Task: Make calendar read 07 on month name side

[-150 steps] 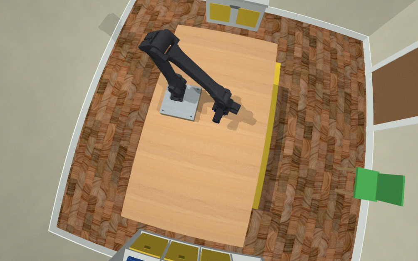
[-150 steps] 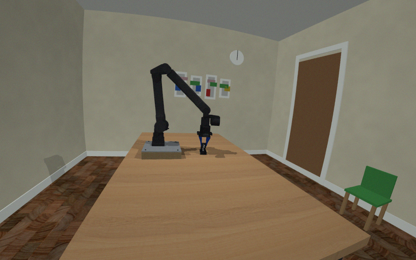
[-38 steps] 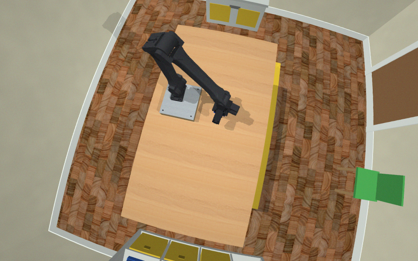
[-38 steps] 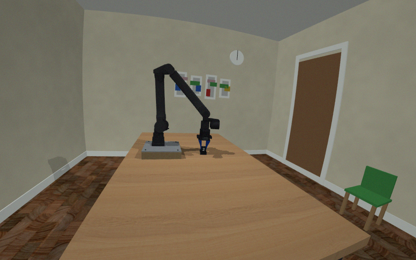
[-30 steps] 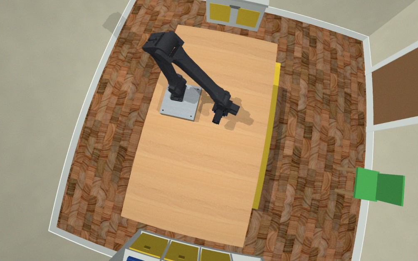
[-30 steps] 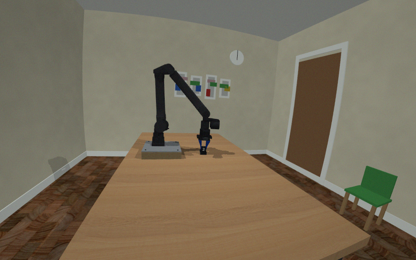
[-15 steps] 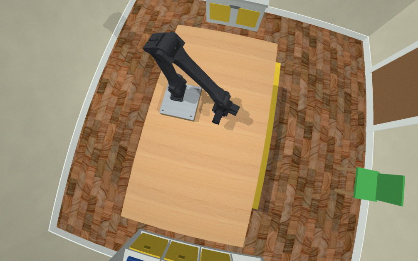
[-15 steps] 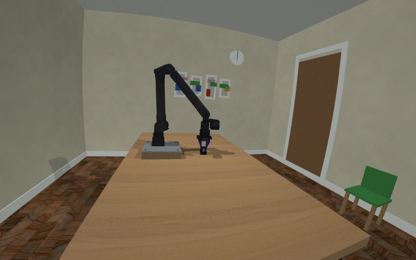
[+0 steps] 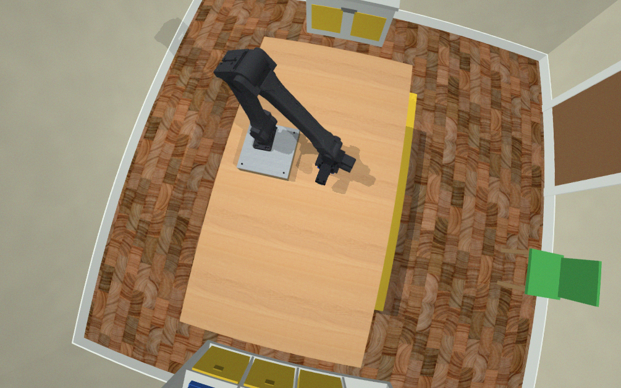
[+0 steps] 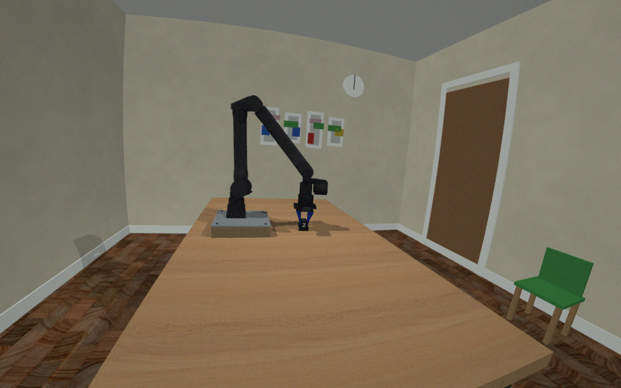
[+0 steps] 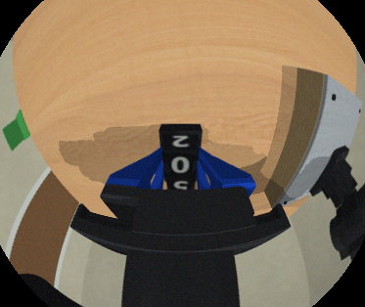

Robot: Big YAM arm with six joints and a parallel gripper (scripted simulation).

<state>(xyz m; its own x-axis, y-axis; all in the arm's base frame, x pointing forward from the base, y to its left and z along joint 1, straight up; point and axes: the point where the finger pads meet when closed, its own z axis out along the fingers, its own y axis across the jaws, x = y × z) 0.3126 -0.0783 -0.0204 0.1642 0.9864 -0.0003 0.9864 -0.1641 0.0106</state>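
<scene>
My hand is right at the black cube. From my hand the other things lie so: black tray (2 cm to the left, 2 cm below).
</scene>
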